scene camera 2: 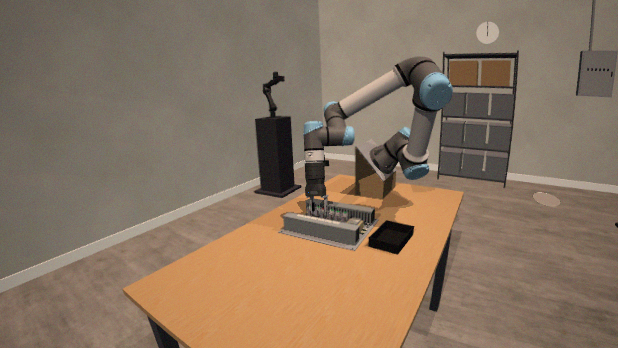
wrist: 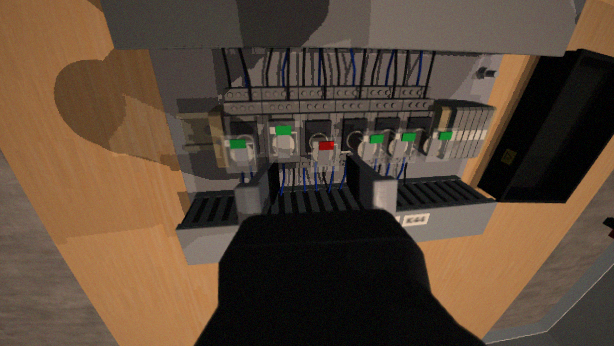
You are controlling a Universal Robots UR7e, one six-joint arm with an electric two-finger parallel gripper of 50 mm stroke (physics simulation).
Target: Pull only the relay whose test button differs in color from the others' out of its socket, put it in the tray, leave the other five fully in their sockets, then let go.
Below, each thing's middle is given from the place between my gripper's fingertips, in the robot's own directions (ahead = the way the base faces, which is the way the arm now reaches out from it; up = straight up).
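Position of my gripper relative to the mounting plate (wrist: 192,80): 6 cm above it, 2 cm past it, 4 cm to the right of it.
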